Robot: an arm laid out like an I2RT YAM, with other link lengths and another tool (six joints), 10 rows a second.
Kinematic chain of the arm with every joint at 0, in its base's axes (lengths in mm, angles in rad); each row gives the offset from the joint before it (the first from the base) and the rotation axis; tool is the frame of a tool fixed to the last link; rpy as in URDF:
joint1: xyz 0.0 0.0 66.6 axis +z
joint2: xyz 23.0 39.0 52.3 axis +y
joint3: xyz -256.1 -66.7 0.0 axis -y
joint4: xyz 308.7 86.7 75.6 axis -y
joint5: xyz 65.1 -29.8 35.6 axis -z
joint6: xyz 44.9 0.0 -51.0 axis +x
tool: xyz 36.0 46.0 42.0 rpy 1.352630 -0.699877 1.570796
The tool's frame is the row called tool.
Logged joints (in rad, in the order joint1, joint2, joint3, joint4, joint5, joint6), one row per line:
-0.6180 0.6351 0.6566 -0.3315 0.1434 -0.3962
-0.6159 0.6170 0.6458 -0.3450 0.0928 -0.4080
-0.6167 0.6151 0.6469 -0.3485 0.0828 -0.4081
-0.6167 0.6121 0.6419 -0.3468 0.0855 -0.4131
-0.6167 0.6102 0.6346 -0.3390 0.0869 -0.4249
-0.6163 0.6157 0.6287 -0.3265 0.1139 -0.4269
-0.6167 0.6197 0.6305 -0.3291 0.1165 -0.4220
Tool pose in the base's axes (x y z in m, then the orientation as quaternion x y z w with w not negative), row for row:
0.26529 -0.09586 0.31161 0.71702 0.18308 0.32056 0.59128
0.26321 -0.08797 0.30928 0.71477 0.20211 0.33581 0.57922
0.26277 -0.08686 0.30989 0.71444 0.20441 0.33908 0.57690
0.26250 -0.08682 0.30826 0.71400 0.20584 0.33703 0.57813
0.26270 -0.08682 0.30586 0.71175 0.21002 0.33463 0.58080
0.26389 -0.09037 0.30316 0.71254 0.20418 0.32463 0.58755
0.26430 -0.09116 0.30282 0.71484 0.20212 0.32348 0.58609
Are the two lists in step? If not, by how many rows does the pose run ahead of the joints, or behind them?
They are in step.
